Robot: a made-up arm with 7 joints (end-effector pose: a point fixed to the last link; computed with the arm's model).
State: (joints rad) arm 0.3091 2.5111 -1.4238 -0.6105 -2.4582 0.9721 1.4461
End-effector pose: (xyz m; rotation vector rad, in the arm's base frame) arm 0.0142 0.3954 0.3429 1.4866 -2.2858 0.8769
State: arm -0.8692 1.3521 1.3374 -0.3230 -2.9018 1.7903 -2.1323
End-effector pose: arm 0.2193 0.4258 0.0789 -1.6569 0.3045 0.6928
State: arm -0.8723 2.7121 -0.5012 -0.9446 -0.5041 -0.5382 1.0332
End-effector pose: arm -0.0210 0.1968 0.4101 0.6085 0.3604 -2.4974
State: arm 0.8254 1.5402 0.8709 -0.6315 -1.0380 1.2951 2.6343
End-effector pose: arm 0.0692 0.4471 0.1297 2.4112 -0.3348 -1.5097
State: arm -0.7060 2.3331 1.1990 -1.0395 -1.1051 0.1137 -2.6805
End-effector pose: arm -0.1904 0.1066 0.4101 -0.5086 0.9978 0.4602
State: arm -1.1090 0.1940 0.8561 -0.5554 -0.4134 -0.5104 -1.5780
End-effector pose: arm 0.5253 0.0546 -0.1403 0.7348 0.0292 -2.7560
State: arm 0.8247 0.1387 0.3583 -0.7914 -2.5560 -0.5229 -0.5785
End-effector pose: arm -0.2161 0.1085 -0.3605 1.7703 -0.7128 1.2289
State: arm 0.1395 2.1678 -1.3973 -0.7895 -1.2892 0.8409 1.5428
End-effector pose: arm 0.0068 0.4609 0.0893 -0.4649 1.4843 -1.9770
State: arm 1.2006 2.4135 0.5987 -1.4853 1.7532 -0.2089 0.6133
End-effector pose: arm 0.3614 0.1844 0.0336 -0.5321 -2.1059 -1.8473
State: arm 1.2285 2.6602 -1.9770 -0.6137 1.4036 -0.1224 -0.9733
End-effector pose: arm 0.1904 0.3028 0.3600 -1.6048 1.9157 0.0424
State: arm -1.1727 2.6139 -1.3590 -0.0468 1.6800 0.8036 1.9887
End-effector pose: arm -0.3168 0.2627 0.2739 -2.3449 1.2205 -0.7228
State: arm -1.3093 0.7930 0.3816 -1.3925 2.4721 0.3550 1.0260
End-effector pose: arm 0.3852 0.1508 0.2850 1.2593 1.5088 -1.0530
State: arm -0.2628 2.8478 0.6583 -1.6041 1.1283 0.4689 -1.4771
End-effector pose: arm 0.1595 -0.1099 0.3955 0.7678 2.0642 -2.0259
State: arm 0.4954 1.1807 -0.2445 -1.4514 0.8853 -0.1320 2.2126
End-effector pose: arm 0.1125 0.3215 -0.2155 0.3277 -2.5058 0.4481
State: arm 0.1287 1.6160 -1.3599 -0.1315 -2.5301 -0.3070 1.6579
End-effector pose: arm -0.0643 0.4560 0.0237 -1.8192 1.5466 -0.4835
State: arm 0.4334 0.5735 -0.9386 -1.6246 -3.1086 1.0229 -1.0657
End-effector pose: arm 0.0201 -0.0585 -0.3452 1.3569 2.5606 -0.9533
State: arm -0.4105 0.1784 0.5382 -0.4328 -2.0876 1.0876 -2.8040
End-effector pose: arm 0.3126 0.0815 -0.3329 1.7005 -2.2210 -0.5655
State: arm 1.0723 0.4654 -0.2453 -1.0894 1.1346 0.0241 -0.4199
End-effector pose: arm -0.2384 0.0793 -0.3171 -0.7126 -1.2897 -0.9222
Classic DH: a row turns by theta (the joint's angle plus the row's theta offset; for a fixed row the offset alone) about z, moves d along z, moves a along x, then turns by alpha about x. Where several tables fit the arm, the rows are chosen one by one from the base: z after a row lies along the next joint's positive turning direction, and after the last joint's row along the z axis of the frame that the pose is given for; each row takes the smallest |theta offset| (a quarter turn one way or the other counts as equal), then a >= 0, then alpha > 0; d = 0 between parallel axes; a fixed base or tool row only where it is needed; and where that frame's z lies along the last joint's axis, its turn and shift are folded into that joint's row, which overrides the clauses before.
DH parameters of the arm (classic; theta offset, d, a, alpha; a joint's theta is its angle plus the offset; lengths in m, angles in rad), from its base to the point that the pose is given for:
base (fixed): 0 0.0611 0.025 -1.2217
joint 1: 1.5708 -0.0351 0.0203 1.5708
joint 2: 1.2217 -0.021 0.01 -1.5708
joint 3: -1.5708 -0.235 0.035 -1.5708
joint 4: 0 -0.009 -0.048 1.5708
joint 5: 0 -0.274 -0.011 -1.5708
joint 6: 0 0.024 0.001 1.5708
joint 7: 0 0.019 0.019 -1.5708
tool (fixed): -1.5708 -0.029 0 0

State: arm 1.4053 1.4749 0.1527 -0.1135 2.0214 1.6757 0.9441
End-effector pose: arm -0.2367 0.4423 0.1950 1.1316 -0.6224 0.8038
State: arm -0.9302 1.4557 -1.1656 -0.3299 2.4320 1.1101 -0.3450
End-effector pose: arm 0.2748 0.4285 0.0373 -0.4522 -2.0524 -0.9920
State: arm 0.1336 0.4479 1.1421 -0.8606 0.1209 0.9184 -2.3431
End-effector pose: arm -0.0021 0.3205 -0.2923 -1.8007 -0.0759 -1.8235
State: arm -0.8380 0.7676 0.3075 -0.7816 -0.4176 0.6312 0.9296
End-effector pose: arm 0.4457 0.2431 0.0213 0.7099 -1.8771 -1.4295
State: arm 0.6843 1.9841 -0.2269 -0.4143 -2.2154 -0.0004 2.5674
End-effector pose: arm 0.0799 0.4441 0.1100 -0.3829 0.6215 -1.7699
